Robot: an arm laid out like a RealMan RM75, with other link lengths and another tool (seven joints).
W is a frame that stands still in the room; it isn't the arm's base.
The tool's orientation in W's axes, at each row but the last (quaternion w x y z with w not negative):
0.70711 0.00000 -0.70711 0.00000
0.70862 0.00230 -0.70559 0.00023
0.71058 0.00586 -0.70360 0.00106
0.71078 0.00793 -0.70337 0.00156
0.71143 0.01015 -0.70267 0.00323
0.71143 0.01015 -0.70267 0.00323
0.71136 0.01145 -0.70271 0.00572
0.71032 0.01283 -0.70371 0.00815
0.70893 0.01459 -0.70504 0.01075
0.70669 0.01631 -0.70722 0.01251
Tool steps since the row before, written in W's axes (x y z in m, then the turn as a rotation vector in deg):
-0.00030 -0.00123 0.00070 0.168 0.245 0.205
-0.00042 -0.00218 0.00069 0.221 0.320 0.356
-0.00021 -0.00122 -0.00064 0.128 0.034 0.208
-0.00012 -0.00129 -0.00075 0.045 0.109 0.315
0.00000 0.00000 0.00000 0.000 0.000 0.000
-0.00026 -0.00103 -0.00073 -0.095 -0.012 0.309
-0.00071 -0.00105 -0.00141 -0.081 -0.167 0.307
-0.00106 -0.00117 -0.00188 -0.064 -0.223 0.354
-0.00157 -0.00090 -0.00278 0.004 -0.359 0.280
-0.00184 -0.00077 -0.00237 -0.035 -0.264 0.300
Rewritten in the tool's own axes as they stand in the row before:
0.00070 -0.00123 0.00030 0.205 0.245 -0.168
0.00069 -0.00218 0.00043 0.356 0.320 -0.221
-0.00063 -0.00122 0.00022 0.209 0.034 -0.126
-0.00074 -0.00130 0.00013 0.314 0.111 -0.043
0.00000 0.00000 0.00000 0.000 0.000 0.000
-0.00072 -0.00103 0.00027 0.308 -0.007 0.099
-0.00141 -0.00104 0.00072 0.307 -0.162 0.089
-0.00188 -0.00115 0.00108 0.355 -0.219 0.074
-0.00278 -0.00086 0.00159 0.282 -0.357 0.010
-0.00236 -0.00071 0.00187 0.301 -0.261 0.045

